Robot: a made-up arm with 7 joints. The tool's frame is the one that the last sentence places.
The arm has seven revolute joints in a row. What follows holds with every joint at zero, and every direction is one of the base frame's. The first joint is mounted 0.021 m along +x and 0.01 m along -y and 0.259 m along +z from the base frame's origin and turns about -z. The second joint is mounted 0.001 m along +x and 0.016 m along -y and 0.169 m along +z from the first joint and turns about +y. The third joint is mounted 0.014 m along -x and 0.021 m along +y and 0.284 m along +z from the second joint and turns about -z. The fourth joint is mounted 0.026 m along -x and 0.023 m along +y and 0.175 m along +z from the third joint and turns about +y. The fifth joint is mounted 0.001 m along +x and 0.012 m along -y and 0.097 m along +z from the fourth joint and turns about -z. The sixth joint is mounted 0.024 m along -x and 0.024 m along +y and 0.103 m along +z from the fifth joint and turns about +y. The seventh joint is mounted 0.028 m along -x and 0.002 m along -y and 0.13 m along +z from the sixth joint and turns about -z. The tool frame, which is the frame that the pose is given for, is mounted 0.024 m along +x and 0.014 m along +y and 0.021 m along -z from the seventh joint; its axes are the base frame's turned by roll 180, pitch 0 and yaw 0 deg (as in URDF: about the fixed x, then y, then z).
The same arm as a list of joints. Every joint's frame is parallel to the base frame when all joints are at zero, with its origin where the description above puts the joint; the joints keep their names.
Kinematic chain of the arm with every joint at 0, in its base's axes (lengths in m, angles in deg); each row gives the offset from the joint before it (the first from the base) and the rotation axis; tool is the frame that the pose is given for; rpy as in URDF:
joint 1: xyz 0.021 -0.01 0.259 axis -z
joint 2: xyz 0.001 -0.016 0.169 axis +y
joint 3: xyz -0.014 0.021 0.284 axis -z
joint 4: xyz -0.026 0.023 0.175 axis +y
joint 5: xyz 0.001 -0.012 0.097 axis -z
joint 6: xyz -0.024 0.024 0.103 axis +y
joint 7: xyz -0.028 -0.002 0.13 axis -z
tool: xyz 0.024 0.014 -0.021 rpy 180 0 0

